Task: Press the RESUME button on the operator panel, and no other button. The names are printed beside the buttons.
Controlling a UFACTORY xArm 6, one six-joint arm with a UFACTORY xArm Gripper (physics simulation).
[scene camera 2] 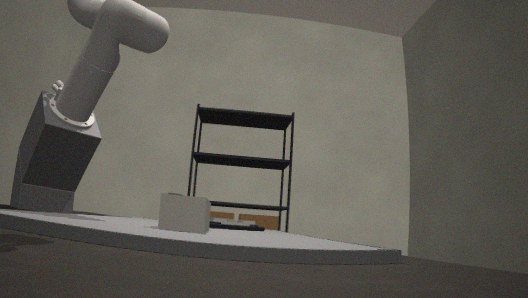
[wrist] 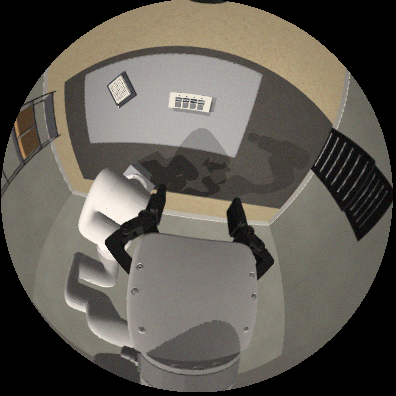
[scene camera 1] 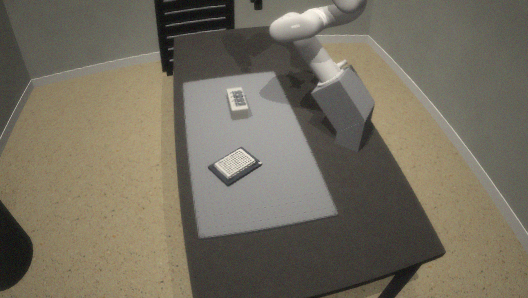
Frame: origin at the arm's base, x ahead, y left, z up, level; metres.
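Where they show: gripper, fingertip midpoint: (wrist: 198,198) (scene camera 1: 256,5); arm's base at its link origin: (scene camera 2: 71,113) (scene camera 1: 331,78).
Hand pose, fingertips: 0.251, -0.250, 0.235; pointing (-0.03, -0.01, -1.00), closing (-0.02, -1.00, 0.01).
Observation:
Each offset is from my fingertips to the top centre of the thing, as dx, dy, dz. Level surfaces: height alone.
The operator panel @(+0.096, +0.065, -0.416) (scene camera 1: 238,106) (scene camera 2: 183,213) (wrist: 190,102) is a small white box on the grey board. Several dark buttons in a row show on its top in the first scene view and the wrist view. The names beside them are too small to read, so I cannot tell which button is RESUME. My gripper (wrist: 198,198) is open with nothing between its fingers. In the wrist view it is high up and well apart from the panel. The gripper does not show in the two scene views.
The grey board @(dz -0.472) (scene camera 1: 270,200) (scene camera 2: 320,248) (wrist: 150,135) lies on the dark table @(dz -0.484) (scene camera 1: 320,265) (wrist: 270,105). A white gridded plate on a dark base @(+0.163, +0.418, -0.446) (scene camera 1: 235,165) (wrist: 121,89) lies on the board, apart from the panel. A black shelf rack (scene camera 2: 244,161) and a black slatted cabinet (scene camera 1: 195,11) stand beyond the table.

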